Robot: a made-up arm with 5 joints. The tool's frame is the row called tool. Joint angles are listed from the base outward.
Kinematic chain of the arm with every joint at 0, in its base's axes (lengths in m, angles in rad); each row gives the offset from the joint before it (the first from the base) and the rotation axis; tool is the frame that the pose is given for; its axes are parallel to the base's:
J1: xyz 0 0 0.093 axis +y
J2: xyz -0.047 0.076 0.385 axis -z
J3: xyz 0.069 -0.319 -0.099 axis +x
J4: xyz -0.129 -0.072 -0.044 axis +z
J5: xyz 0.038 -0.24 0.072 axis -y
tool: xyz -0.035 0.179 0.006
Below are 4 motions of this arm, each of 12 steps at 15 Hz.
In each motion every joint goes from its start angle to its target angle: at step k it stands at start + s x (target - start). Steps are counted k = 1, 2, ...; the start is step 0. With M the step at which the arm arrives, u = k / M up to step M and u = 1 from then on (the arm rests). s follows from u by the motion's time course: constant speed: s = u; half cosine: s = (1 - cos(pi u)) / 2; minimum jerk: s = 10 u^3 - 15 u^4 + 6 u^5.
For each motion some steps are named. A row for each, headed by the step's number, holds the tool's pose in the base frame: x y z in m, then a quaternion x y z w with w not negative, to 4 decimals.
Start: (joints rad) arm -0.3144 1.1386 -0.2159 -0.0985 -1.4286
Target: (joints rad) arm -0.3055 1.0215 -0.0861 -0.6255 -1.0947
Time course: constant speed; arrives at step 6
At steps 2, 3, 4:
2: -0.5559 -0.0885 0.3054 0.4053 0.4016 -0.4910 0.6583
3: -0.5571 -0.0907 0.3027 0.4157 0.3667 -0.5152 0.6536
4: -0.5575 -0.0928 0.2999 0.4250 0.3328 -0.5394 0.6462

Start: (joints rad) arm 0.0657 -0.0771 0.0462 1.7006 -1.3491
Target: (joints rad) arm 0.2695 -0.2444 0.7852 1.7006 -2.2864
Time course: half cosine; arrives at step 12
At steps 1, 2, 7, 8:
1: 0.0008 -0.2736 0.4415 -0.4528 0.3973 0.6317 0.4880
2: 0.0070 -0.2740 0.4403 -0.4554 0.3988 0.6328 0.4828
7: 0.0747 -0.2743 0.4176 -0.4812 0.4145 0.6434 0.4275
8: 0.0884 -0.2732 0.4109 -0.4856 0.4177 0.6452 0.4165

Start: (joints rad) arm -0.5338 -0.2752 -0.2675 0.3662 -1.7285
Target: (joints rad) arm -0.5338 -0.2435 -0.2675 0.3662 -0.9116
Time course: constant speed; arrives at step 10
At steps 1, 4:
1: -0.1322 -0.3182 0.4515 -0.3373 0.5024 0.0256 0.7957
4: -0.1425 -0.3240 0.4476 -0.3279 0.4026 0.0641 0.8522

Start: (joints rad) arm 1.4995 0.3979 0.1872 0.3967 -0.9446
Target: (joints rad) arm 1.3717 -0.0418 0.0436 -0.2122 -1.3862
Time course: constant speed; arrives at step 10
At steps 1, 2, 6, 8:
1: 0.3051 -0.3395 0.3386 0.0765 0.9319 -0.0288 0.3533
2: 0.3057 -0.3476 0.3265 0.0701 0.9398 -0.0336 0.3327
6: 0.3117 -0.3730 0.2756 0.0446 0.9642 -0.0563 0.2552
8: 0.3171 -0.3811 0.2495 0.0327 0.9725 -0.0699 0.2199

